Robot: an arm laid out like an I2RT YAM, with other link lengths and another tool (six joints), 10 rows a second.
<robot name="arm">
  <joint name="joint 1" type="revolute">
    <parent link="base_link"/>
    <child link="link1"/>
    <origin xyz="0 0 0.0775"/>
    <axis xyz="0 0 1"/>
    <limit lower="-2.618" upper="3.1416"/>
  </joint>
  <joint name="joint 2" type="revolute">
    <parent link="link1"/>
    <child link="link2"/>
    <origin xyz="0.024 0.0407 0.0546" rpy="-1.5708 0 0"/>
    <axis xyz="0 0 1"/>
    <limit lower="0" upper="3.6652"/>
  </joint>
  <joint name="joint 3" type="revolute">
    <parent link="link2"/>
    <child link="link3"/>
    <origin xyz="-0.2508 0 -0.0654" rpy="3.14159 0 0"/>
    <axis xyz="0 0 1"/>
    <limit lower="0" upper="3.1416"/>
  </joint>
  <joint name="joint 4" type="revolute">
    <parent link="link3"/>
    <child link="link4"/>
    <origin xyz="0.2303 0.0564 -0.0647"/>
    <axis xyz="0 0 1"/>
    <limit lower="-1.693" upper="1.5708"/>
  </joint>
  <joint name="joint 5" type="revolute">
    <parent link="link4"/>
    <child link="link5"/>
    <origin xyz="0.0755 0.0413 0.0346" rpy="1.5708 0 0"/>
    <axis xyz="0 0 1"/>
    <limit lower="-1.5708" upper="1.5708"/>
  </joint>
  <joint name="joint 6" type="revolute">
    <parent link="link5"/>
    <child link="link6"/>
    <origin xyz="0.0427 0 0.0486" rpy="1.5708 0 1.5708"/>
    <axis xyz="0 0 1"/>
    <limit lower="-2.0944" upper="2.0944"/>
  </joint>
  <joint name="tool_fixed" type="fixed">
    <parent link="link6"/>
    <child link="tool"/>
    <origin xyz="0.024 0.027 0.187" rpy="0.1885 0 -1.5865"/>
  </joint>
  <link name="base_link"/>
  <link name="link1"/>
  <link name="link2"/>
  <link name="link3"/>
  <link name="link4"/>
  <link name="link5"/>
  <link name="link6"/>
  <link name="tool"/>
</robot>
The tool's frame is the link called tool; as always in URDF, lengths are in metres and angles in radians.
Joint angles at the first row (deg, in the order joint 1, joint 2, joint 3, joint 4, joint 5, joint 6):
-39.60 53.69 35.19 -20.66 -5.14 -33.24
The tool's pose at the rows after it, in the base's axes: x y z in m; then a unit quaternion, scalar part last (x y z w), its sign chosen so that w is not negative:
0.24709 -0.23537 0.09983 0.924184 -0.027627 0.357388 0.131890
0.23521 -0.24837 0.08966 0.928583 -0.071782 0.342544 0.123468
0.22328 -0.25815 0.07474 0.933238 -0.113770 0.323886 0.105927
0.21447 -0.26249 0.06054 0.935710 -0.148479 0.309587 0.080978
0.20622 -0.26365 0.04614 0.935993 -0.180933 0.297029 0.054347
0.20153 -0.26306 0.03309 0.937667 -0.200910 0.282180 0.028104
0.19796 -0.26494 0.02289 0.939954 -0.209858 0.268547 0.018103
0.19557 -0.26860 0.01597 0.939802 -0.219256 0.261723 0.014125
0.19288 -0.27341 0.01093 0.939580 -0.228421 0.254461 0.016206
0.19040 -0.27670 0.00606 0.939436 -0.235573 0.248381 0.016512
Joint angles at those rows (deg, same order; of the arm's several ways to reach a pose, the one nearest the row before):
-42.01 56.54 36.51 -21.08 -4.86 -31.19
-44.72 59.89 38.01 -21.76 -4.40 -28.98
-47.57 64.06 39.67 -22.78 -4.69 -27.05
-50.15 67.91 41.38 -24.21 -6.04 -25.41
-52.50 71.38 42.68 -25.53 -7.57 -23.84
-54.08 75.14 44.41 -27.05 -8.96 -23.23
-54.75 77.98 45.24 -27.16 -8.93 -23.29
-55.36 80.06 45.72 -26.60 -8.79 -23.03
-55.64 81.76 46.19 -25.95 -7.93 -22.59
-55.95 83.19 46.49 -25.43 -7.40 -22.33

